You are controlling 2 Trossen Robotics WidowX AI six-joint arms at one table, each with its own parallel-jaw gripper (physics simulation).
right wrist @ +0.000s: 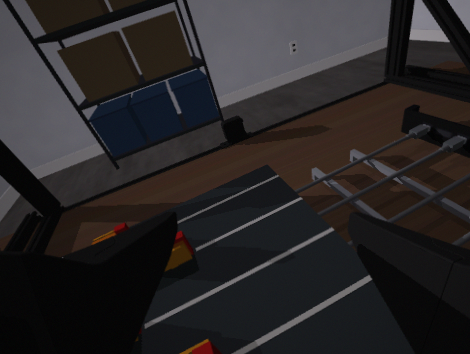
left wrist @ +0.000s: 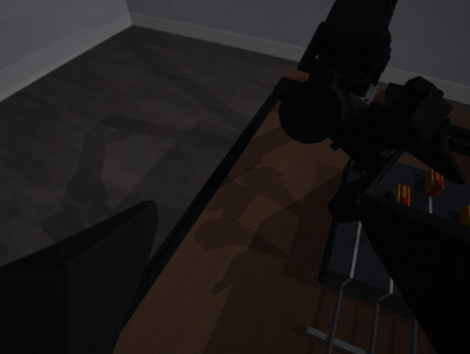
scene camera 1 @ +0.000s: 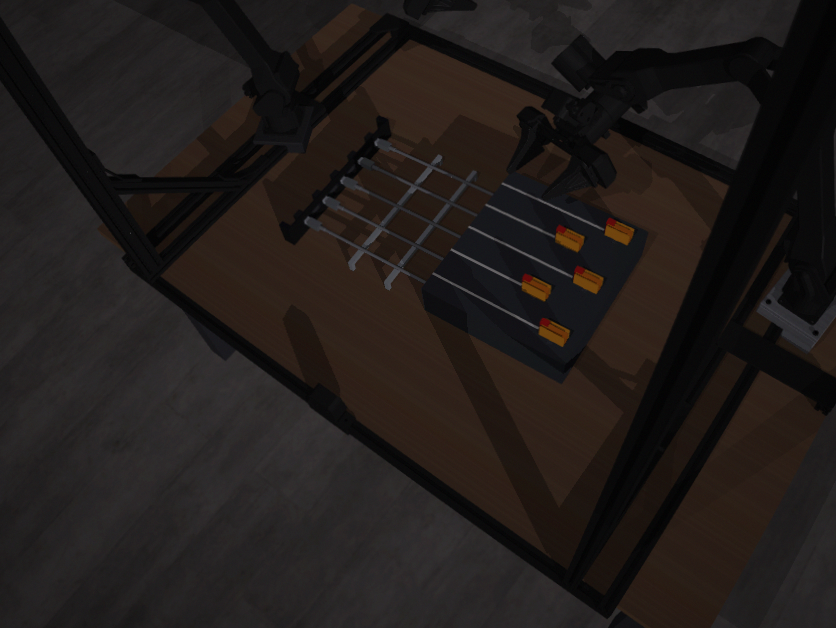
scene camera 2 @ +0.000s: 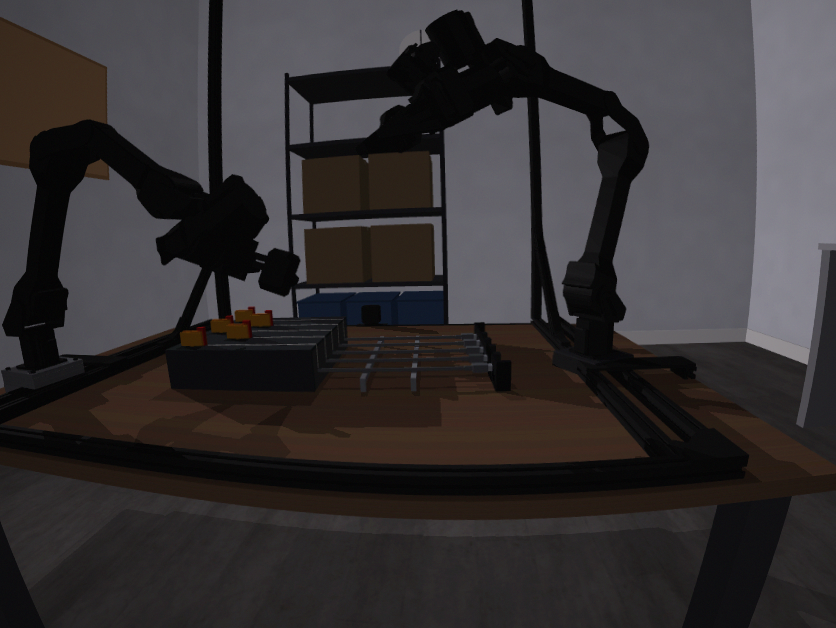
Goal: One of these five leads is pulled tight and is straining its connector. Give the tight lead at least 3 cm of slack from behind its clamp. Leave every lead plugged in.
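Where they show: left gripper, fingertip midpoint: (left wrist: pixel 258 208) (scene camera 2: pixel 366 143); right gripper, fingertip midpoint: (right wrist: pixel 262 221) (left wrist: pixel 444 208) (scene camera 1: pixel 525 185); left arm's base, link origin: (scene camera 1: pixel 283 123) (scene camera 2: pixel 593 352); right arm's base, link origin: (left wrist: pixel 355 87) (scene camera 1: pixel 805 300) (scene camera 2: pixel 42 364).
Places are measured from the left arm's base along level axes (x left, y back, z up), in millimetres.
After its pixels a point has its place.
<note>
Five grey leads (scene camera 1: pixel 453 249) {x -292, y -372, z 40 mm} (scene camera 2: pixel 403 355) {x -139, y -294, z 0 mm} run side by side from a black end bar (scene camera 1: pixel 336 181) {x -142, y -140, z 8 mm} (scene camera 2: pixel 495 361) {x -2, y -206, z 17 mm}, over two grey cross bars (scene camera 1: pixel 397 212) {x -187, y -256, z -12 mm} (right wrist: pixel 339 186) {x -284, y -286, z -6 mm}, onto a black block (scene camera 1: pixel 503 312) {x -398, y -462, z 39 mm} (scene camera 2: pixel 247 368) (right wrist: pixel 276 309) {x -245, y -482, z 39 mm}. Each lead ends in an orange connector with a red tip (scene camera 1: pixel 554 332) {x -435, y -540, z 58 mm} (scene camera 1: pixel 620 232) {x -250, y -629, z 62 mm} (scene camera 2: pixel 194 337) {x -230, y -626, z 54 mm}. All five look straight, and I cannot tell which one is tight. My right gripper (scene camera 1: pixel 549 163) (scene camera 2: pixel 277 272) {x -237, y -478, z 144 mm} (right wrist: pixel 262 221) {x -237, y -478, z 144 mm} is open and empty, low over the block's far edge. My left gripper (scene camera 2: pixel 384 132) {x -1, y -387, z 310 mm} (left wrist: pixel 258 208) {x -1, y -387, z 310 mm} is open and empty, high above the table.
A black frame rail (scene camera 1: pixel 341 418) (scene camera 2: pixel 416 474) {x 185, y -414, z -7 mm} (left wrist: pixel 205 197) {x 63, y -605, z -7 mm} runs around the brown table. The left arm's base (scene camera 1: pixel 281 121) {x -26, y -11, z 32 mm} (scene camera 2: pixel 593 324) {x 17, y -24, z 55 mm} stands beside the end bar. A shelf rack (scene camera 2: pixel 289 187) (right wrist: pixel 205 81) with boxes stands beyond the table. The right arm (left wrist: pixel 339 88) {x -99, y -555, z 255 mm} fills part of the left wrist view.
</note>
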